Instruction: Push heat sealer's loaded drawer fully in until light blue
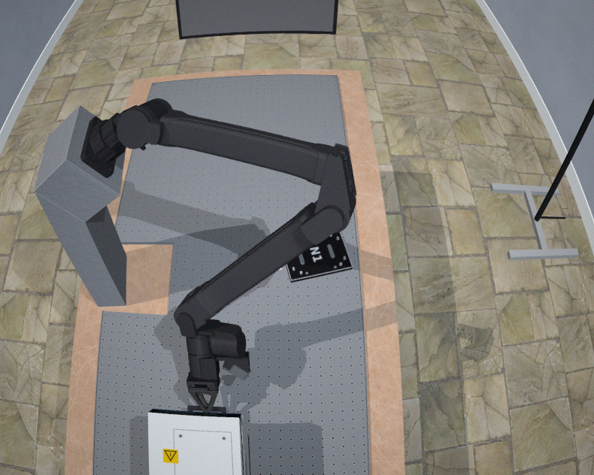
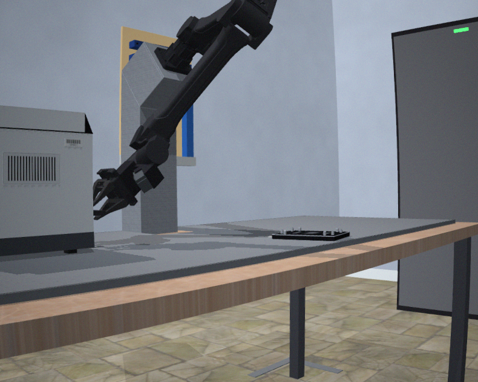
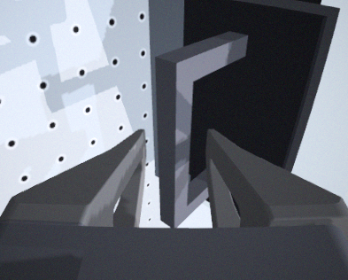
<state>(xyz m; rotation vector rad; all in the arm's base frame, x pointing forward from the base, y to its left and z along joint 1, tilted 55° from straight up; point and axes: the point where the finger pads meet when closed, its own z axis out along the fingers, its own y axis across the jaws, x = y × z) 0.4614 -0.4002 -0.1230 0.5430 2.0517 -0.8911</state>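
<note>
My hand is 11 cm to the left of the sealer drawer, 1 cm past it and 1 cm above it. The rest, counted from my hand: white tag 42 cm to the left, 19 cm ahead, 8 cm below.
</note>
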